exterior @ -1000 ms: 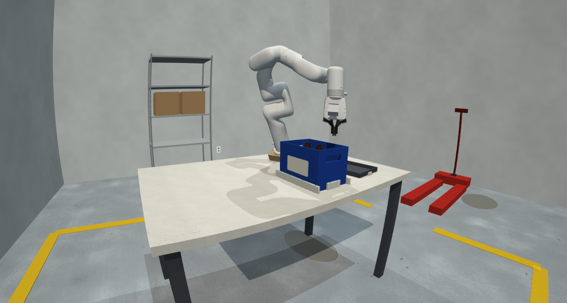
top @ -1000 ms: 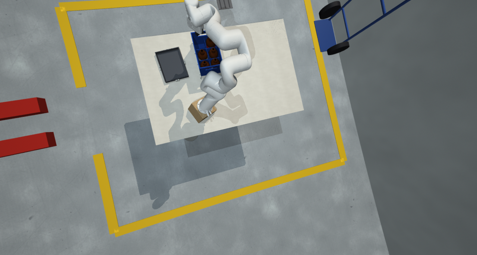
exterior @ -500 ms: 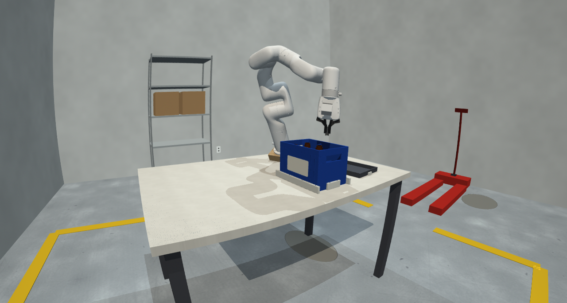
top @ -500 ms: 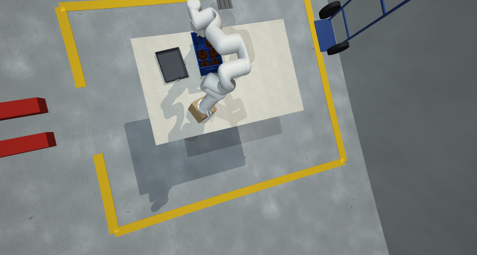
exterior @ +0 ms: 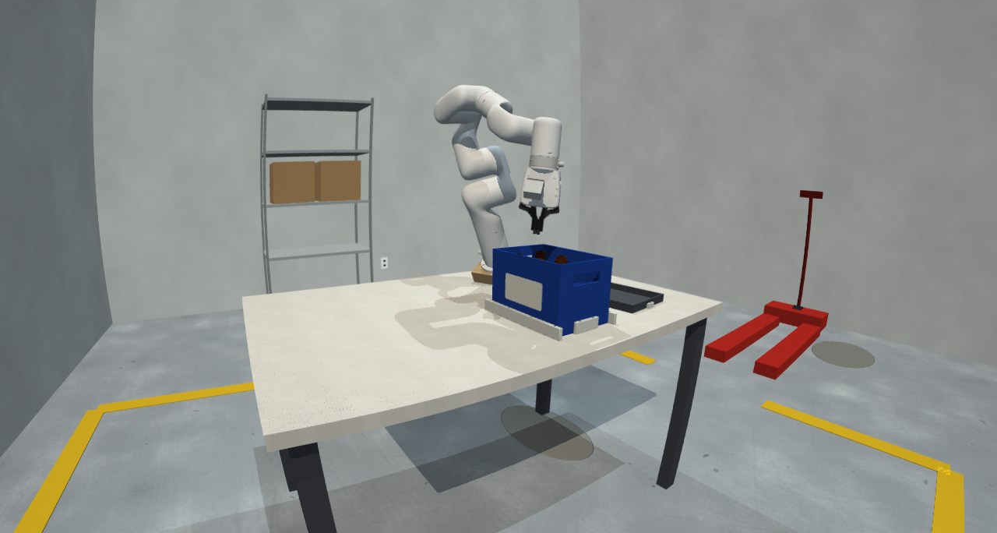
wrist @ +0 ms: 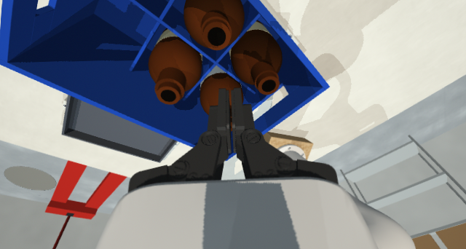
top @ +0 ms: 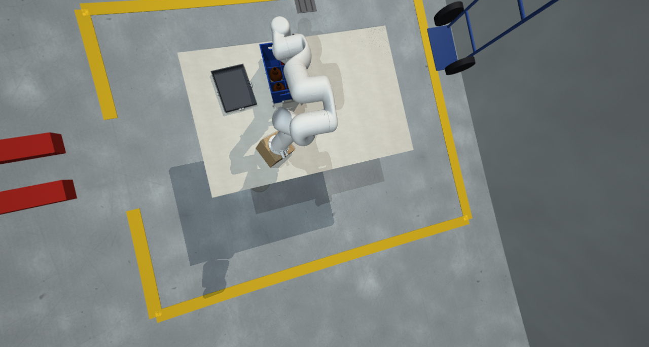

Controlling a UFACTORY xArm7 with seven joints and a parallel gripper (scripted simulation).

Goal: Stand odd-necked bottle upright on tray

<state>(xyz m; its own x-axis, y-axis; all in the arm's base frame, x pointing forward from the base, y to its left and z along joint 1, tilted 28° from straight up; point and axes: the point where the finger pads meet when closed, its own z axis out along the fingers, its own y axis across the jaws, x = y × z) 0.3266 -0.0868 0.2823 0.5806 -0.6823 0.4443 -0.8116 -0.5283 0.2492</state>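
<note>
Right now the blue crate is 30 mm ahead of my hand, 20 mm to the left of it and 160 mm below it. The rest, counted from my hand: dark grey tray: 70 mm ahead, 320 mm to the left, 230 mm below.
</note>
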